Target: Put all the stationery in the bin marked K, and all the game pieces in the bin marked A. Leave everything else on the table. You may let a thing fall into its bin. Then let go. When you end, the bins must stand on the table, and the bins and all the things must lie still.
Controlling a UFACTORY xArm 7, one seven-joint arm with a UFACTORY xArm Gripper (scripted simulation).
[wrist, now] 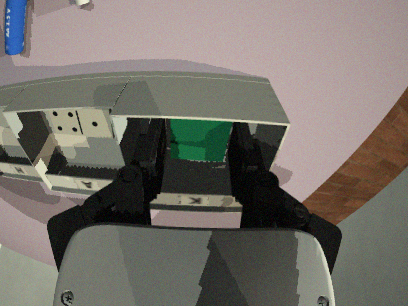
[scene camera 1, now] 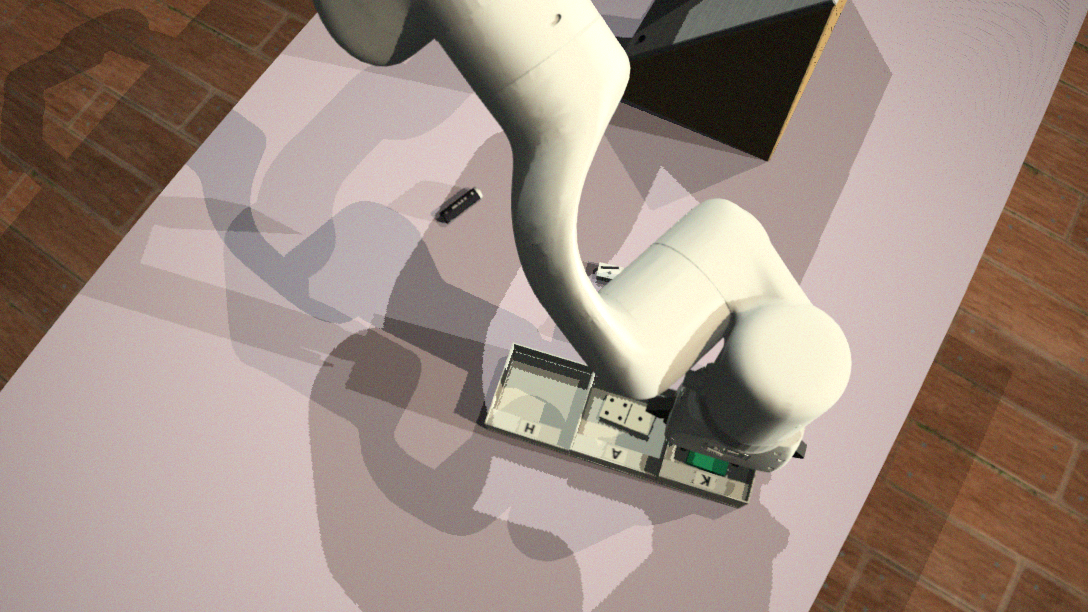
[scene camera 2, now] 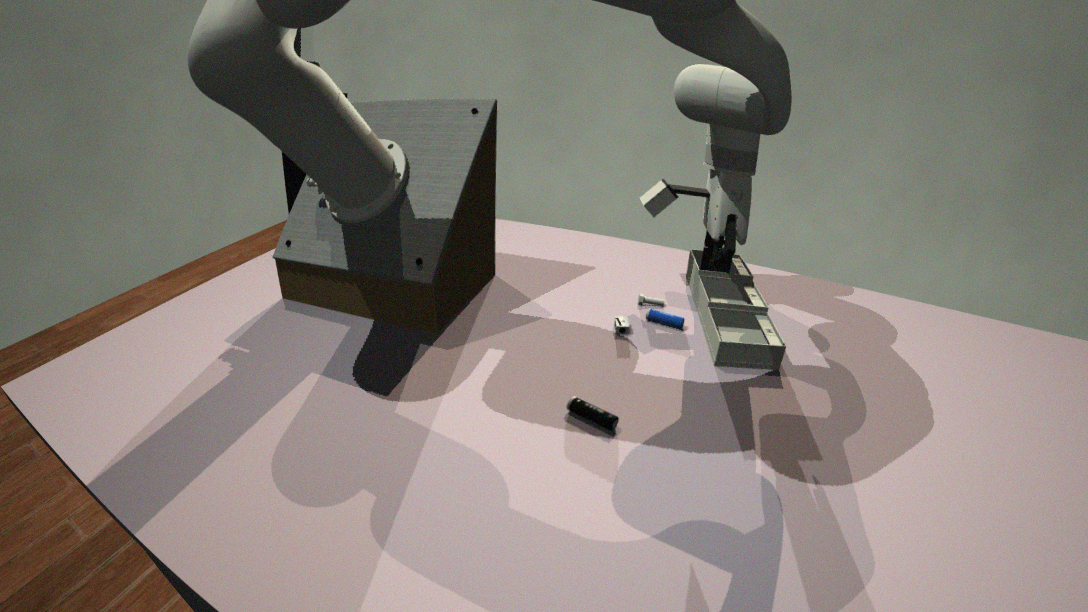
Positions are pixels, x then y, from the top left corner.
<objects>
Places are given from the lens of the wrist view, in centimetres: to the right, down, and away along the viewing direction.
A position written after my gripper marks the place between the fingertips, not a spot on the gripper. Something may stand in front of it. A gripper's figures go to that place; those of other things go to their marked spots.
my gripper (wrist: 198,133): 0, -1, 14
domino (wrist: 86,122): -8, -2, 13
green block (wrist: 204,140): 0, -1, 14
</objects>
